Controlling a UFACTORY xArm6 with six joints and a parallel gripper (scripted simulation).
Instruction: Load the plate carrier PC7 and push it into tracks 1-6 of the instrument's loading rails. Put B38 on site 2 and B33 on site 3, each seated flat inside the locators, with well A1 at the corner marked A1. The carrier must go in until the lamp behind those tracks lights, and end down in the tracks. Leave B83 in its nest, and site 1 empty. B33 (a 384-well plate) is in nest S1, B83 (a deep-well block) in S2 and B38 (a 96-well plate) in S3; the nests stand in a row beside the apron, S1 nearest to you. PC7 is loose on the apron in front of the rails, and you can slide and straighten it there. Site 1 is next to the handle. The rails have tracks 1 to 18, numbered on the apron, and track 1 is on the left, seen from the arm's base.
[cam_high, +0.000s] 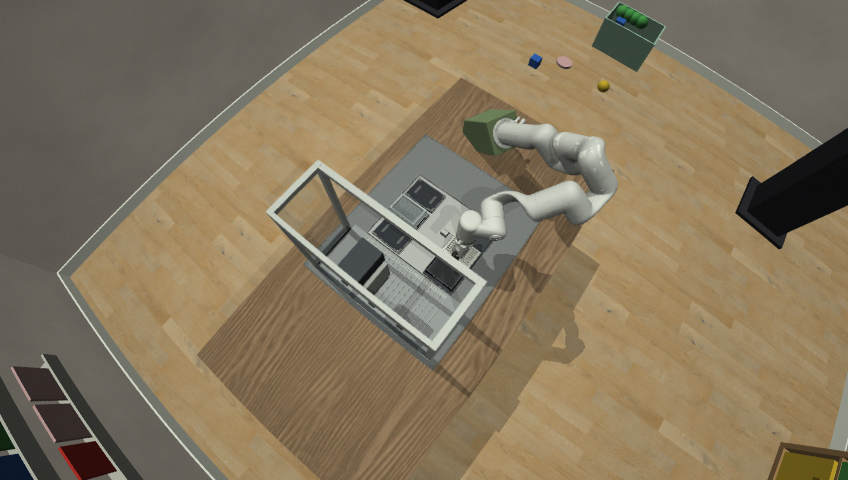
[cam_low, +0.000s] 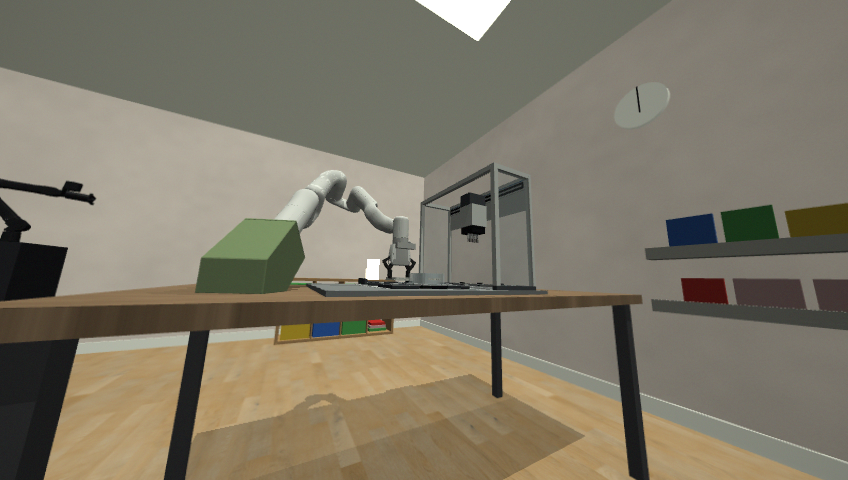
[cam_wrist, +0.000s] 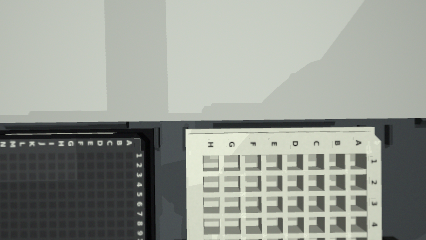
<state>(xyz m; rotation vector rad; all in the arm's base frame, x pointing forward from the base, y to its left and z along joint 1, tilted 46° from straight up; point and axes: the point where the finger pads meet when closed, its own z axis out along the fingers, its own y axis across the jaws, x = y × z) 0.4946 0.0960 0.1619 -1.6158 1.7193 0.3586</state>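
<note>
The dark plate carrier is 1 cm behind my hand and 3 cm below it. The rest, counted from my hand: white 96-well plate 1 cm below; deep-well block 1 cm ahead, 27 cm to the right, 1 cm below; dark 384-well plate 10 cm ahead, 1 cm to the left, 2 cm below.
</note>
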